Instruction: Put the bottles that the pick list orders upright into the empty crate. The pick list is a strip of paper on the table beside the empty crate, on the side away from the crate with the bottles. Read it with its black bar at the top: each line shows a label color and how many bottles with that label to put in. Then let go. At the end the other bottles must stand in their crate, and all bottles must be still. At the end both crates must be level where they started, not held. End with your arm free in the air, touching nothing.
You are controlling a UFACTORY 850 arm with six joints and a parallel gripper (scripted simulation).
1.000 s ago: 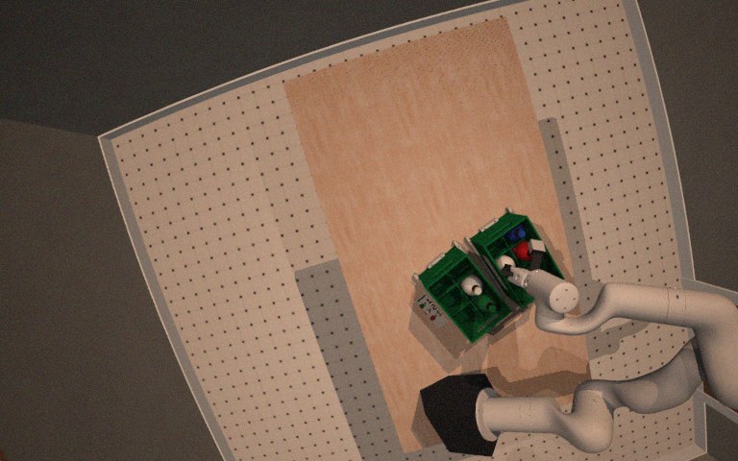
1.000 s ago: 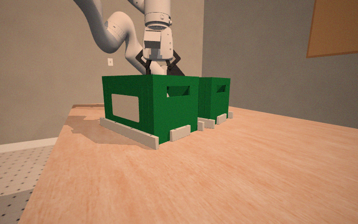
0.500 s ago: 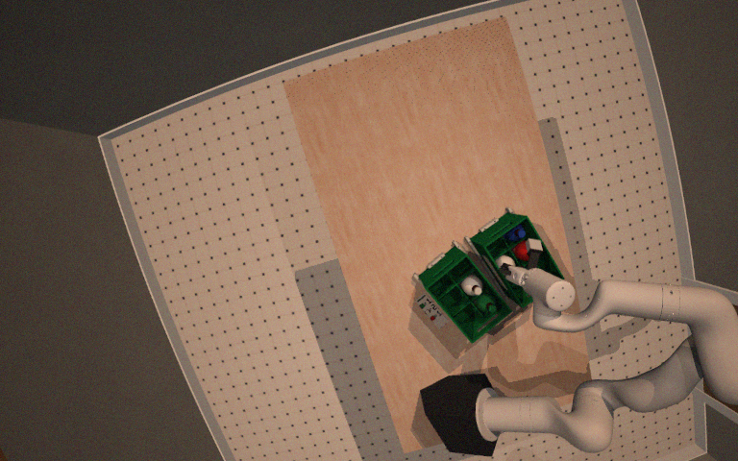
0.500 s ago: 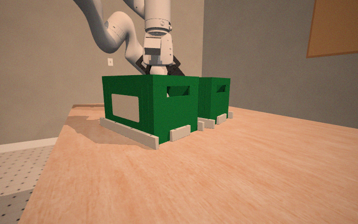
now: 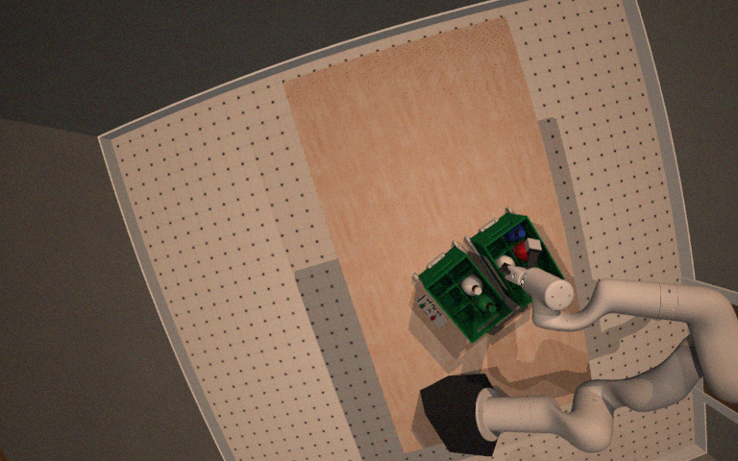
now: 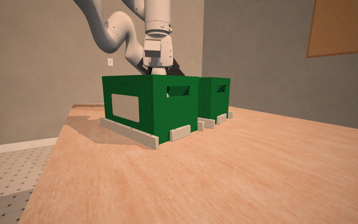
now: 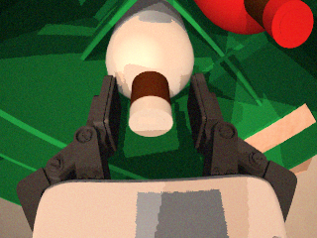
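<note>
Right now the red bottle is 20 mm ahead of my hand, 90 mm to the right of it and 70 mm below it. Round my hand: green bottle (100 mm behind, 120 mm to the left, 70 mm below); pick list (80 mm behind, 320 mm to the left, 150 mm below); blue bottle (110 mm ahead, 70 mm to the right, 70 mm below).
</note>
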